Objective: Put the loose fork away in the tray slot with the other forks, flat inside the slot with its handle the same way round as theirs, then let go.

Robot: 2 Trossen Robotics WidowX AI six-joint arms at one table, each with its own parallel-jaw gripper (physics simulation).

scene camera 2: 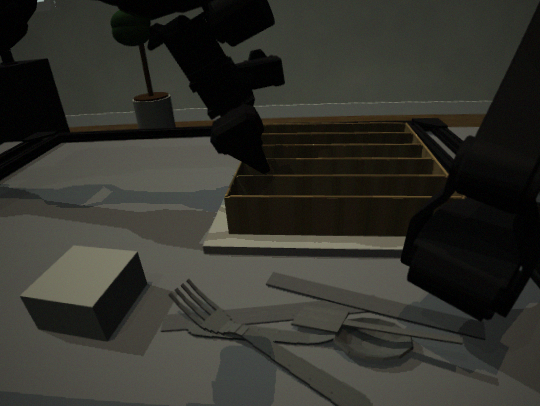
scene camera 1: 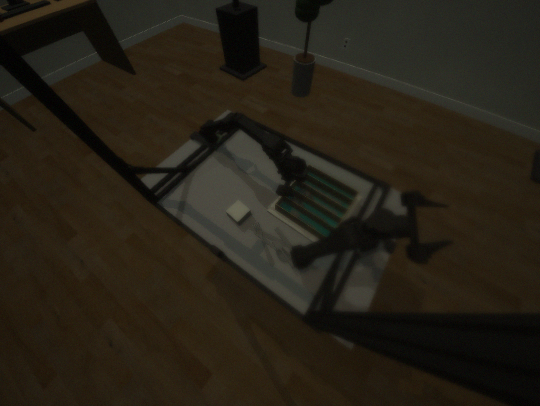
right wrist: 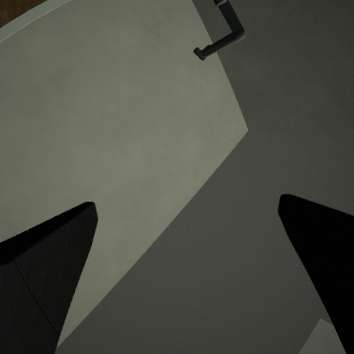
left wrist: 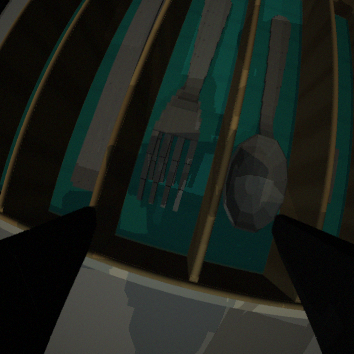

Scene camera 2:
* my left gripper
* wooden tray: touched by my left gripper
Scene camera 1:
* my right gripper
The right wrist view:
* my right gripper
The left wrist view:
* my left gripper
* wooden tray
